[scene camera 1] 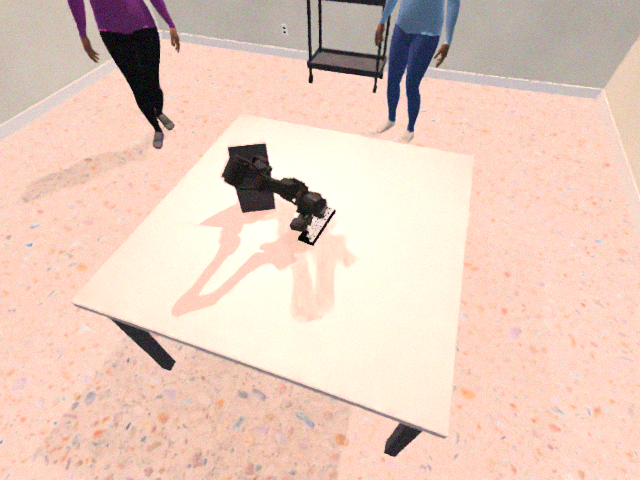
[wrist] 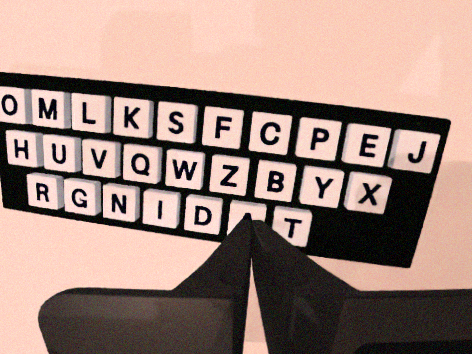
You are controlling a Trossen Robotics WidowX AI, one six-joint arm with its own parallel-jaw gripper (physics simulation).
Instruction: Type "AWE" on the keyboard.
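Places are measured from the arm's base along level axes (x ahead, y left, z up), in millimetres.
Pixels of known places: gripper, fingertip midpoint: (scene camera 1: 309, 224) (wrist: 250, 229); arm's base, origin of the base link: (scene camera 1: 257, 166).
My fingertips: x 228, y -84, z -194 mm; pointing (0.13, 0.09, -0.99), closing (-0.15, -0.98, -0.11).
Observation:
Ahead of a thing's pixels: the offset from my fingertips to its middle. Level surfaces: height alone.
The keyboard @[dx +26, dy +22, dz -16 mm] (scene camera 1: 321, 227) (wrist: 365, 245) is a black board with white letter keys in three rows, lying on the table. In the wrist view the A key @[dx +0, dy +2, dz -10 mm] (wrist: 239, 212) is in the bottom row between D and T. The W key @[dx +27, dy +27, dz -10 mm] (wrist: 184, 169) is in the middle row, and the E key @[dx +29, dy -52, dz -10 mm] (wrist: 368, 144) is in the top row near the right end. My gripper (wrist: 250, 229) is shut and empty. Its fingertips overlap the lower part of the A key in the wrist view and hide part of its letter; whether they touch it I cannot tell.
The white table @[dz -23 mm] (scene camera 1: 392, 310) carries the arm's dark base plate (scene camera 1: 256, 200). The T key @[dx -4, dy -18, dz -10 mm] (wrist: 292, 228) is right beside the fingertips and the D key @[dx +5, dy +22, dz -10 mm] (wrist: 202, 216) is to their left. Two people and a black cart (scene camera 1: 346, 62) stand beyond the table.

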